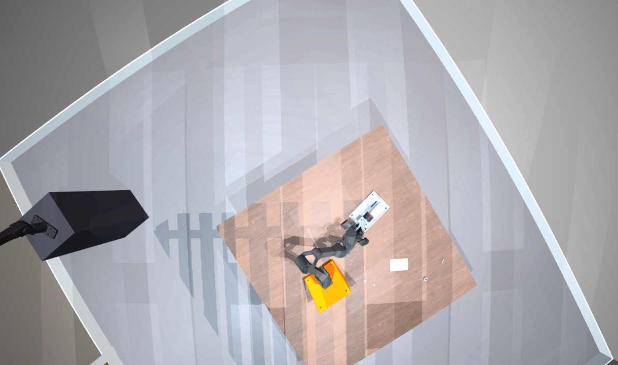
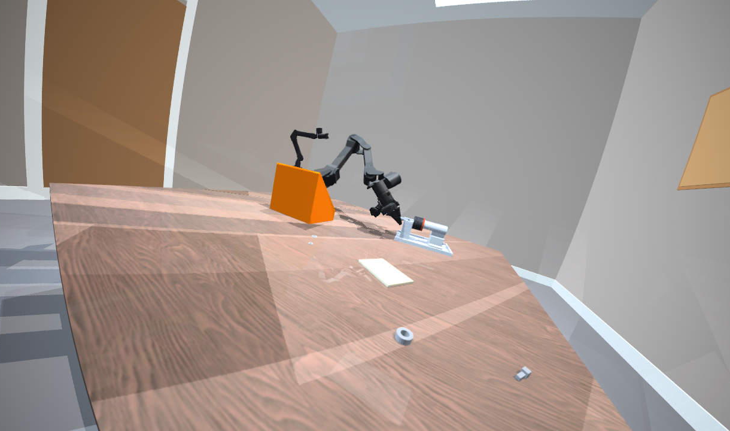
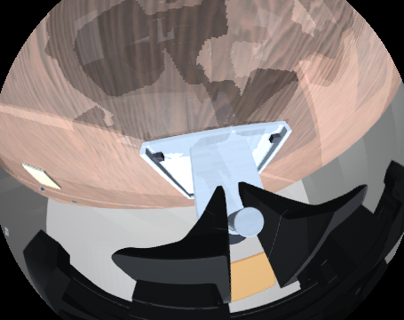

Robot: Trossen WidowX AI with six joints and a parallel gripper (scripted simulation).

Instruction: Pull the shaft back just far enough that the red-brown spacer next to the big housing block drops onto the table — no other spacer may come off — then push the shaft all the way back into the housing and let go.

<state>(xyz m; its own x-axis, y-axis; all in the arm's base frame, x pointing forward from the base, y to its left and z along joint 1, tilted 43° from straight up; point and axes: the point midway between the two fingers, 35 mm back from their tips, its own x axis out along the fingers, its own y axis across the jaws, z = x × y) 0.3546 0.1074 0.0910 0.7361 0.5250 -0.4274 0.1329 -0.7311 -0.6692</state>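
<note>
Right now my gripper tip is 9 cm short of the red-brown spacer, 1 cm to the right of it and 2 cm below it. Round my gripper tip: small grey part: 31 cm ahead, 57 cm to the right, 5 cm below; then shaft: 3 cm ahead, 3 cm above; then cream flat plate: 5 cm ahead, 40 cm to the right, 5 cm below.
</note>
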